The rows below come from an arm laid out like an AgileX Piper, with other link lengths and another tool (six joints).
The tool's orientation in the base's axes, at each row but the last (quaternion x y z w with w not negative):
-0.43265, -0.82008, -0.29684, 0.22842
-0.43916, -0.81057, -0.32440, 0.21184
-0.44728, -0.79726, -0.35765, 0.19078
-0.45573, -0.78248, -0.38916, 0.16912
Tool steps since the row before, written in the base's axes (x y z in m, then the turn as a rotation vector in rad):
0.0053, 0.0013, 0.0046, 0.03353, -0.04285, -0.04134
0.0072, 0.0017, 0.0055, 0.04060, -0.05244, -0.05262
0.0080, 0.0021, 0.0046, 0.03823, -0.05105, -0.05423
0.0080, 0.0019, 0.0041, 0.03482, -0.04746, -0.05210
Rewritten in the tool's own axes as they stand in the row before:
0.0009, 0.0064, -0.0030, -0.06818, -0.00287, -0.00354
0.0007, 0.0087, -0.0031, -0.08449, -0.00457, -0.00289
-0.0001, 0.0094, -0.0014, -0.08344, -0.00675, -0.00082
-0.0006, 0.0092, -0.0005, -0.07823, -0.00765, 0.00025

